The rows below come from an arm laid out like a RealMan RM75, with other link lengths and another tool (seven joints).
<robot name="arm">
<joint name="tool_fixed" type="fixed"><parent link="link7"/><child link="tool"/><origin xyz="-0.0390 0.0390 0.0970" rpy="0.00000 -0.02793 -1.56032"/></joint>
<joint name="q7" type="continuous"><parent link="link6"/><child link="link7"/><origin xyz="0.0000 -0.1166 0.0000" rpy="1.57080 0.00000 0.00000"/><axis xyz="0 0 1"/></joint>
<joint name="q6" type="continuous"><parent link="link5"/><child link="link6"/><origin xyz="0.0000 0.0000 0.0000" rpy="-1.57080 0.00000 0.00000"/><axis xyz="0 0 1"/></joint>
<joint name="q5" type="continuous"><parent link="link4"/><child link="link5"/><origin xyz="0.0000 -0.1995 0.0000" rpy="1.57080 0.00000 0.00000"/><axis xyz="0 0 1"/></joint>
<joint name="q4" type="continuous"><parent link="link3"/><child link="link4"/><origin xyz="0.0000 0.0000 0.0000" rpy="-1.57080 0.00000 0.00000"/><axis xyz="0 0 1"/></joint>
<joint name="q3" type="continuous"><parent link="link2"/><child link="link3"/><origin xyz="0.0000 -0.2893 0.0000" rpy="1.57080 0.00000 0.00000"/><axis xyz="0 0 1"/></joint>
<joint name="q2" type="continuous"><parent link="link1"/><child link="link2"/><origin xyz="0.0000 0.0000 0.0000" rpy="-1.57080 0.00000 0.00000"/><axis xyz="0 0 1"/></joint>
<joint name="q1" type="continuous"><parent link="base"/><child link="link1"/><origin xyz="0.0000 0.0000 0.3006" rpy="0.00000 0.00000 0.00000"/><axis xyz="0 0 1"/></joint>
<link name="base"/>
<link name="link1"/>
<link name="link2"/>
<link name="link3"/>
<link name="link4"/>
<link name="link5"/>
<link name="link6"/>
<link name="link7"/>
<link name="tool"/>
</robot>
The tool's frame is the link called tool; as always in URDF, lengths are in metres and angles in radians. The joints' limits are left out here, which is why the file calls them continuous.
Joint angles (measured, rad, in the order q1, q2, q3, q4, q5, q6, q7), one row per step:
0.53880, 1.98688, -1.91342, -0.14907, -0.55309, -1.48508, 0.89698
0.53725, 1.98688, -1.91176, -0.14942, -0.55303, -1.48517, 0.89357
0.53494, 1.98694, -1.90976, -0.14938, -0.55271, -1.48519, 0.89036
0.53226, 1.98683, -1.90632, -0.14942, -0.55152, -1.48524, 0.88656
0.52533, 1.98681, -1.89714, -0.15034, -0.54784, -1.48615, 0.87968
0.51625, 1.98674, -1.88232, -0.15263, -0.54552, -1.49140, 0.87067
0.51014, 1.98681, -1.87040, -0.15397, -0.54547, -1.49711, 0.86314
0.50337, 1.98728, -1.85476, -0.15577, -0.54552, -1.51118, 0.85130
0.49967, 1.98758, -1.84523, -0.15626, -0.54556, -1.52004, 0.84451
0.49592, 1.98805, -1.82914, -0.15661, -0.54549, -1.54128, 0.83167
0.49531, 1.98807, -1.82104, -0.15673, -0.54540, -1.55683, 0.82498
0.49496, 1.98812, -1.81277, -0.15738, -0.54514, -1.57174, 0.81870
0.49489, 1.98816, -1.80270, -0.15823, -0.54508, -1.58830, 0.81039
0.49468, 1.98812, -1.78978, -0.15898, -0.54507, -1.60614, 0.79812
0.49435, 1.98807, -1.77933, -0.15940, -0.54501, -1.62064, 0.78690
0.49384, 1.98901, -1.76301, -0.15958, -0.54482, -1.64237, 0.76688
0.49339, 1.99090, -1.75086, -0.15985, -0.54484, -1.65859, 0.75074
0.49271, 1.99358, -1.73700, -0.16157, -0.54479, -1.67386, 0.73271
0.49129, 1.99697, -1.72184, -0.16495, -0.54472, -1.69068, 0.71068
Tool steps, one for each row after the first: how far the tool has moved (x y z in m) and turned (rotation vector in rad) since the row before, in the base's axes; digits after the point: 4 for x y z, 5 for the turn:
0.0003, -0.0001, 0.0002, 0.00350, -0.00017, 0.00048
0.0006, -0.0002, 0.0002, 0.00375, 0.00001, -0.00106
0.0007, 0.0002, 0.0006, 0.00595, 0.00086, -0.00191
0.0014, 0.0005, 0.0018, 0.01405, 0.00486, -0.00619
0.0011, 0.0002, 0.0030, 0.01836, 0.00950, -0.00473
0.0006, -0.0001, 0.0023, 0.01338, 0.00729, -0.00114
-0.0005, -0.0010, 0.0037, 0.01757, 0.01369, 0.00531
-0.0003, -0.0006, 0.0023, 0.01043, 0.00833, 0.00303
-0.0018, -0.0015, 0.0046, 0.01783, 0.01774, 0.01212
-0.0017, -0.0012, 0.0030, 0.00870, 0.01210, 0.01069
-0.0018, -0.0010, 0.0030, 0.00904, 0.01216, 0.01060
-0.0021, -0.0010, 0.0034, 0.01174, 0.01317, 0.01274
-0.0021, -0.0009, 0.0039, 0.01687, 0.01344, 0.01451
-0.0015, -0.0009, 0.0031, 0.01480, 0.01024, 0.01211
-0.0023, -0.0015, 0.0043, 0.02495, 0.01494, 0.01902
-0.0020, -0.0014, 0.0028, 0.01922, 0.01154, 0.01479
-0.0022, -0.0013, 0.0028, 0.02254, 0.01197, 0.01520
-0.0025, -0.0017, 0.0029, 0.02710, 0.01298, 0.01820

